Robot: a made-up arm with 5 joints.
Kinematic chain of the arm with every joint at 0, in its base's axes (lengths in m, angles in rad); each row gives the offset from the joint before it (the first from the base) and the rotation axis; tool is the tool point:
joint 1: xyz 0 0 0.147 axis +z
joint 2: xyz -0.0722 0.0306 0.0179 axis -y
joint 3: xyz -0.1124 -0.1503 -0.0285 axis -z
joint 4: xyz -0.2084 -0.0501 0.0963 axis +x
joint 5: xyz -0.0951 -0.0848 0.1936 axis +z
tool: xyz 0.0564 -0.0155 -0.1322
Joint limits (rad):
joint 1: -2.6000..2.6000
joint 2: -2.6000..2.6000
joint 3: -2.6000..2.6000
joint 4: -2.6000..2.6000
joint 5: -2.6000..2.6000
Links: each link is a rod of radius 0.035 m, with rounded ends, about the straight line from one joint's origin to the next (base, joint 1, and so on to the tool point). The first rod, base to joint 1, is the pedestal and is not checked.
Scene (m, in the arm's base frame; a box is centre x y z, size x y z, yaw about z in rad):
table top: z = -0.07
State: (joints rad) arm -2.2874 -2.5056 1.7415 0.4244 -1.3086
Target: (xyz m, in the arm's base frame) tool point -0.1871 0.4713 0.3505
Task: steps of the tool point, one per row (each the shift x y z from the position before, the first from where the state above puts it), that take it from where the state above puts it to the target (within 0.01 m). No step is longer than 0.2 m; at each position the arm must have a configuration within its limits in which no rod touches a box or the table.
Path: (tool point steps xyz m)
1: 0.0237 0.0333 0.0988
2: 0.0289 0.0697 0.0918
3: 0.0204 0.1045 0.0713
4: -0.0015 0.1296 0.0400
5: -0.0326 0.1384 0.0016
6: -0.0662 0.1271 -0.0391
7: -0.0943 0.0958 -0.0767
8: -0.1102 0.0485 -0.1067

